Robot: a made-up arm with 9 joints.
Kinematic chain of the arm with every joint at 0, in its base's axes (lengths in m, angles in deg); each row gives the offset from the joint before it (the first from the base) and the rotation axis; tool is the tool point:
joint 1: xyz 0 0 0.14 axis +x
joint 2: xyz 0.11 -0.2 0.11 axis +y
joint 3: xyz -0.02 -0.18 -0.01 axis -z
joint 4: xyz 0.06 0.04 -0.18 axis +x
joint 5: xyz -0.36 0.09 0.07 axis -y
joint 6: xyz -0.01 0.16 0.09 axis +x
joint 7: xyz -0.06 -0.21 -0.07 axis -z
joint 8: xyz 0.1 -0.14 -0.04 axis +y
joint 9: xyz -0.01 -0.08 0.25 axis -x
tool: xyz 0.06 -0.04 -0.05
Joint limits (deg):
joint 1: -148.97..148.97
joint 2: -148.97..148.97
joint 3: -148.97..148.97
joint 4: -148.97..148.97
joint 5: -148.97..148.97
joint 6: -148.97..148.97
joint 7: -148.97..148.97
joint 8: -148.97..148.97
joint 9: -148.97..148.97
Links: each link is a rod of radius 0.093 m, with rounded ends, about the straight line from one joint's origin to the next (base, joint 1, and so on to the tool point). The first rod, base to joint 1, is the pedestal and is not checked.
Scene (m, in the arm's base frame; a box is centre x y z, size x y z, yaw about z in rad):
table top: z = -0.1
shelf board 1: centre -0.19 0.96 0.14 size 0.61 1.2 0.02 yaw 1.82
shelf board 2: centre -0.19 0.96 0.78 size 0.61 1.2 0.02 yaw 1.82
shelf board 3: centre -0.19 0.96 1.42 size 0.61 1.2 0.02 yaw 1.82
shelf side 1: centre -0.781 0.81 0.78 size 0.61 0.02 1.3 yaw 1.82
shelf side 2: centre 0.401 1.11 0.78 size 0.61 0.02 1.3 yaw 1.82
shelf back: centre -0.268 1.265 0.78 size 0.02 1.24 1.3 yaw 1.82
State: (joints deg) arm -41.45 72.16 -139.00 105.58 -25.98 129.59 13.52 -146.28 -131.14
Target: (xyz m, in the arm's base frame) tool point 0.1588 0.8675 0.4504
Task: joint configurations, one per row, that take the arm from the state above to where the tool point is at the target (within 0.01 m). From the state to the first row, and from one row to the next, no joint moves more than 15 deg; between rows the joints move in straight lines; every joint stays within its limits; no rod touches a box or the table.
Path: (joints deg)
1: -52.74 63.40 -129.56 108.61 -12.08 126.11 1.80 -145.72 -132.86
2: -64.03 54.64 -120.11 111.63 1.82 122.63 -9.92 -145.16 -134.58
3: -75.32 45.88 -110.67 114.66 15.73 119.14 -21.64 -144.60 -136.30
4: -86.61 37.12 -101.23 117.69 29.63 115.66 -33.36 -144.05 -138.02
5: -97.90 28.36 -91.78 120.71 43.53 112.18 -45.08 -143.49 -139.74
6: -104.51 36.67 -89.31 107.78 34.29 106.22 -33.67 -145.32 -134.61
7: -111.12 44.97 -86.83 94.85 25.06 100.26 -22.26 -147.14 -129.47
8: -117.74 53.27 -84.35 81.92 15.82 94.30 -10.85 -148.97 -124.33

